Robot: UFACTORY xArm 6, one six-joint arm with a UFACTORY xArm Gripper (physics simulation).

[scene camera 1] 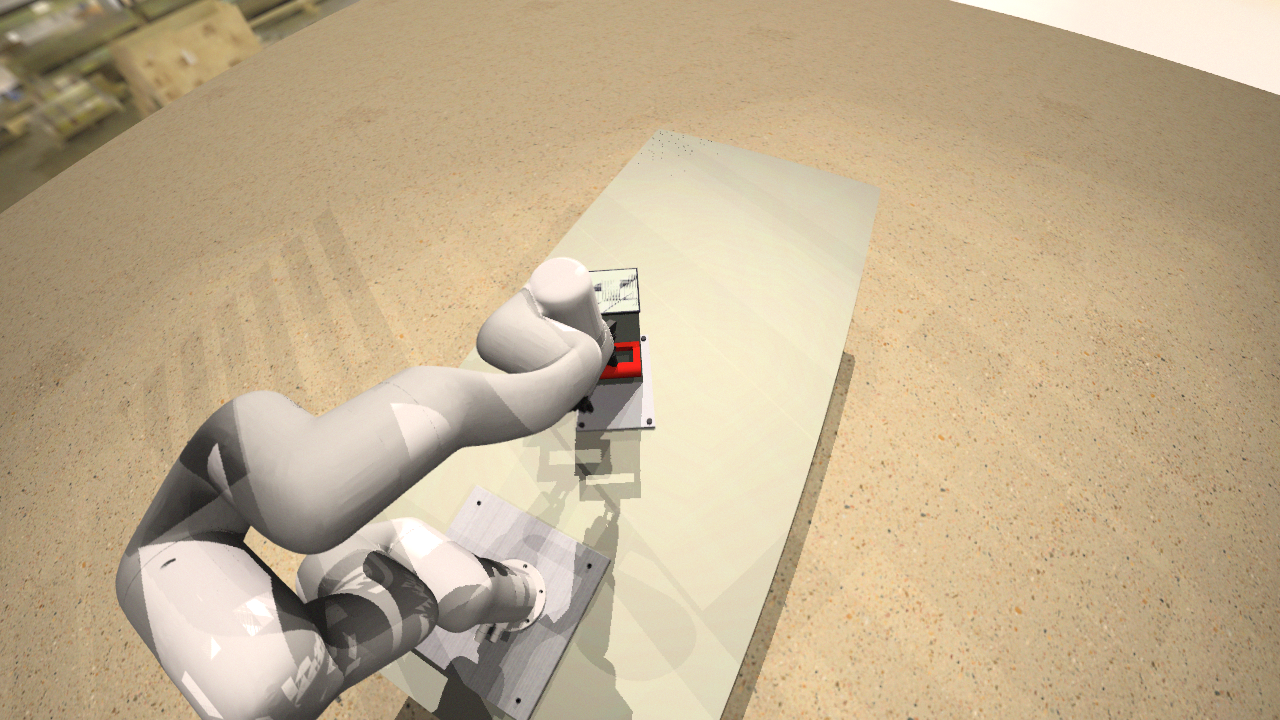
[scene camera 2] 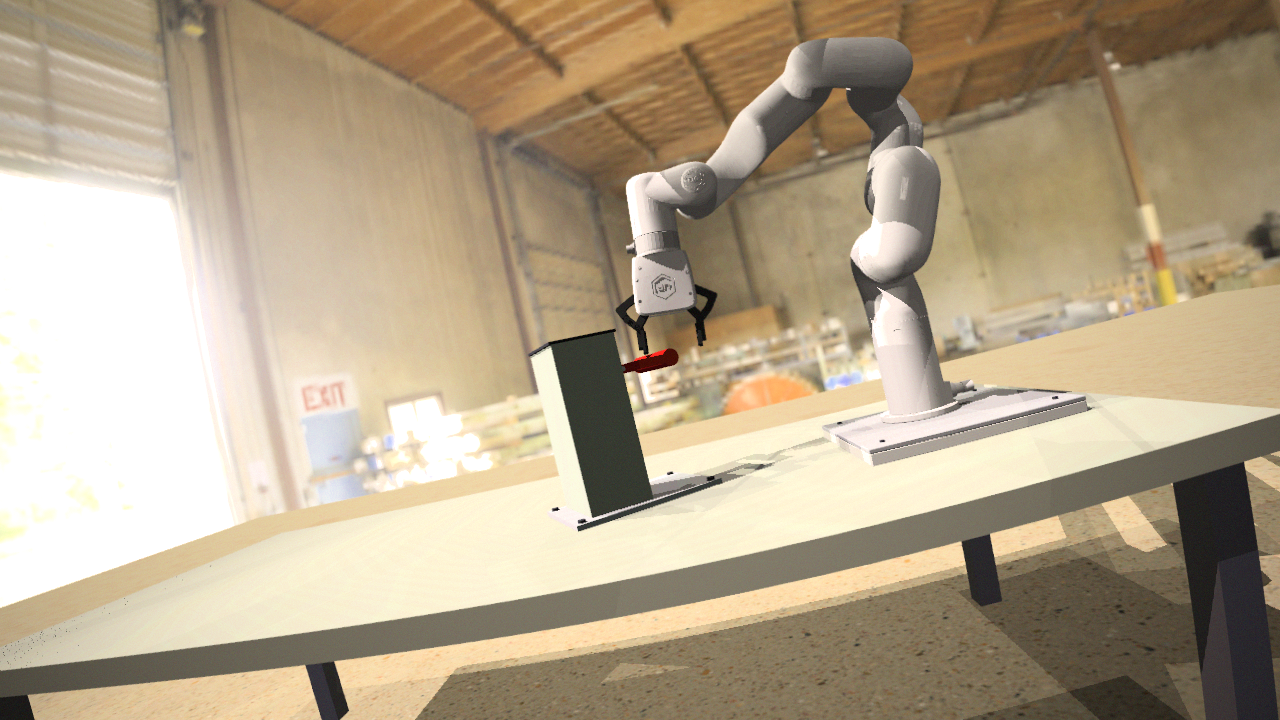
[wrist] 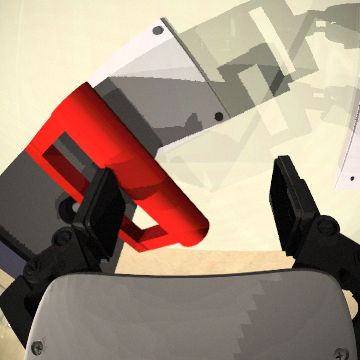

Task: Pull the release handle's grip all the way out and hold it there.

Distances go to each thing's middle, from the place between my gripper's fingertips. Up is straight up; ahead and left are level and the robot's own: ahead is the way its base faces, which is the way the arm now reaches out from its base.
I see my gripper 21 cm above the bolted base plate (scene camera 1: 620,406), 12 cm short of it and 4 cm to the right of it.
